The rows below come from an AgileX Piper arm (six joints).
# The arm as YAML. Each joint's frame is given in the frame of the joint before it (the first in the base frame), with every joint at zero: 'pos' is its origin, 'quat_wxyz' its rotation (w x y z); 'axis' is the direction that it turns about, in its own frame. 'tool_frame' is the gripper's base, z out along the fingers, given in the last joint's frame.
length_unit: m
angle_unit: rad
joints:
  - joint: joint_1
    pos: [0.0, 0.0, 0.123]
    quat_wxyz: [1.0, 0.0, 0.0, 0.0]
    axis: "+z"
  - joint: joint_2
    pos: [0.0, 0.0, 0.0]
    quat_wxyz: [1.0, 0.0, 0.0, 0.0]
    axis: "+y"
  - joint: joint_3
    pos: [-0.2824, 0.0, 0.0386]
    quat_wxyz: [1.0, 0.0, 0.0, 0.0]
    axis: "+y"
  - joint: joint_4
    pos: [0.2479, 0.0, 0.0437]
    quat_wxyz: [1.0, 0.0, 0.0, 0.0]
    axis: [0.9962, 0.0, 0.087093]
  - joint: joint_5
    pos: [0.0, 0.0, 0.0]
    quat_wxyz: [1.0, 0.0, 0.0, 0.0]
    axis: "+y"
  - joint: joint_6
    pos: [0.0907, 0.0, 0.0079]
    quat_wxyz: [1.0, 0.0, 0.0, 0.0]
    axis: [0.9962, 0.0, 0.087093]
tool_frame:
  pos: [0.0, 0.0, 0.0]
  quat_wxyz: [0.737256, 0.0, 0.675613, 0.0]
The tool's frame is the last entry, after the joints.
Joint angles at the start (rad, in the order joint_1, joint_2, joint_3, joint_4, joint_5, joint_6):
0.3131 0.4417 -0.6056 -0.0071 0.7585 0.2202
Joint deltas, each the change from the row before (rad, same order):
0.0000 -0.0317 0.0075 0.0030 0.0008 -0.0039
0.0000 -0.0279 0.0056 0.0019 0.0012 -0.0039
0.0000 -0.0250 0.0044 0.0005 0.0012 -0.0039
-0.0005 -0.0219 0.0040 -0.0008 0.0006 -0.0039
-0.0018 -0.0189 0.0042 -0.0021 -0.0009 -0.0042
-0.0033 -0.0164 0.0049 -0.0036 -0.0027 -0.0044
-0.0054 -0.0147 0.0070 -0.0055 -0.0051 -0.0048
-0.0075 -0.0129 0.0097 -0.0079 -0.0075 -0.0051
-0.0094 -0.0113 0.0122 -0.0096 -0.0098 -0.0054
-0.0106 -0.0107 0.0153 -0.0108 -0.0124 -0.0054
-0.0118 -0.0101 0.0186 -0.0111 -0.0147 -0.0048
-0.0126 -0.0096 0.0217 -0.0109 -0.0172 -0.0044
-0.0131 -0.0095 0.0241 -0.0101 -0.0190 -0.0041
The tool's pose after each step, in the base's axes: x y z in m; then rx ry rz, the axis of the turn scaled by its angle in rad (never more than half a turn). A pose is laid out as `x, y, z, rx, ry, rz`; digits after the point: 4 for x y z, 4 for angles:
0.0689, 0.0220, 0.3179, -0.1015, 2.0679, 0.3226
0.0639, 0.0205, 0.3179, -0.1038, 2.0467, 0.3268
0.0594, 0.0191, 0.3181, -0.1066, 2.0270, 0.3289
0.0556, 0.0178, 0.3181, -0.1093, 2.0092, 0.3287
0.0525, 0.0166, 0.3179, -0.1114, 1.9929, 0.3255
0.0500, 0.0153, 0.3175, -0.1126, 1.9778, 0.3192
0.0481, 0.0141, 0.3165, -0.1126, 1.9638, 0.3087
0.0470, 0.0129, 0.3148, -0.1117, 1.9517, 0.2934
0.0464, 0.0116, 0.3124, -0.1100, 1.9411, 0.2744
0.0463, 0.0104, 0.3092, -0.1077, 1.9316, 0.2530
0.0466, 0.0093, 0.3052, -0.1044, 1.9238, 0.2306
0.0473, 0.0083, 0.3004, -0.1004, 1.9172, 0.2081
0.0482, 0.0073, 0.2949, -0.0961, 1.9115, 0.1863

